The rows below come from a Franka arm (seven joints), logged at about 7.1 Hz.
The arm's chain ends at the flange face. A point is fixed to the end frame.
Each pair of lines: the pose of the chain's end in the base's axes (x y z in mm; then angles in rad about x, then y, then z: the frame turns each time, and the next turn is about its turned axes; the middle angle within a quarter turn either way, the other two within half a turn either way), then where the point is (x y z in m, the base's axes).
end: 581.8, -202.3, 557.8, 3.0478, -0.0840, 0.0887
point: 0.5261 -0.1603 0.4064
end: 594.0, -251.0, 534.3, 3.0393, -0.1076, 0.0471
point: 0.5325 -0.2119 0.3843
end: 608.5, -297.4, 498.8, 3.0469, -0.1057, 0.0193
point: 0.5458 -0.2584 0.3492
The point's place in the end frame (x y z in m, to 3 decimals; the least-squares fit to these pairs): -0.048 -0.052 0.151
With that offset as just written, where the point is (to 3 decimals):
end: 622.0, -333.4, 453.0, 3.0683, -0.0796, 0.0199
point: 0.563 -0.291 0.303
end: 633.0, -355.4, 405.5, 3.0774, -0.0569, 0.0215
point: 0.578 -0.312 0.254
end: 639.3, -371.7, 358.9, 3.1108, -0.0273, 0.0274
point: 0.589 -0.323 0.208
